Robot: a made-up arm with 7 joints.
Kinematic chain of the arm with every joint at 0, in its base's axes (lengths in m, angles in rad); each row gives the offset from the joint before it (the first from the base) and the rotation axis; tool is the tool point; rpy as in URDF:
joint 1: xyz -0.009 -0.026 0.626 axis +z
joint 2: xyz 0.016 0 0.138 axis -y
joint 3: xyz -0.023 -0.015 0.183 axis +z
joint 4: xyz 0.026 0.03 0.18 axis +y
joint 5: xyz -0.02 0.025 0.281 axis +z
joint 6: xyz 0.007 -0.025 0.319 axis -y
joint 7: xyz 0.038 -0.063 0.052 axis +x
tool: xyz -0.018 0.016 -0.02 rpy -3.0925 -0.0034 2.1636
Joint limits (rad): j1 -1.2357..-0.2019 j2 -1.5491..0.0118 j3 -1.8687..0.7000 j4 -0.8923..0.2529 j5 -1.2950..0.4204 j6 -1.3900..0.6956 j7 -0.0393..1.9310
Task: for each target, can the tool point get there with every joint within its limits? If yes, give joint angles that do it. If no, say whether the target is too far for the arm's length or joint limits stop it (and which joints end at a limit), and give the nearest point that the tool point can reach.
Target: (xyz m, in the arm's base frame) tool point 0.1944 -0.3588 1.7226
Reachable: yes | joints -0.9909 -0.3464 0.2355 0.0797 -0.1934 0.3884 1.3135
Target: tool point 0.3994 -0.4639 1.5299
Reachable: yes | joints -1.1557 -0.7602 -1.2171 -0.4248 -0.5231 -0.6768 0.8872
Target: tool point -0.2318 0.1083 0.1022
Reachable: no: joint limits stop it (at a limit: joint 1, joint 2, joint 3, joint 4, joint 5, joint 6, joint 7) | nearest point 0.7540 0.2719 0.6653 | short by 1.147 m
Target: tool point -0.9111 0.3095 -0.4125
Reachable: no: too far | nearest point -0.4767 0.1480 1.4279 | short by 1.898 m
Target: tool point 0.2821 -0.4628 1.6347
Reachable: yes | joints -1.1230 -0.7638 -0.3040 -0.2875 -1.1015 0.3213 1.1679
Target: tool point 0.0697 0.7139 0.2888
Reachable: no: joint limits stop it (at a limit: joint 1, joint 2, joint 3, joint 4, joint 5, joint 6, joint 7) | nearest point 0.8030 0.3188 0.5826 | short by 0.883 m
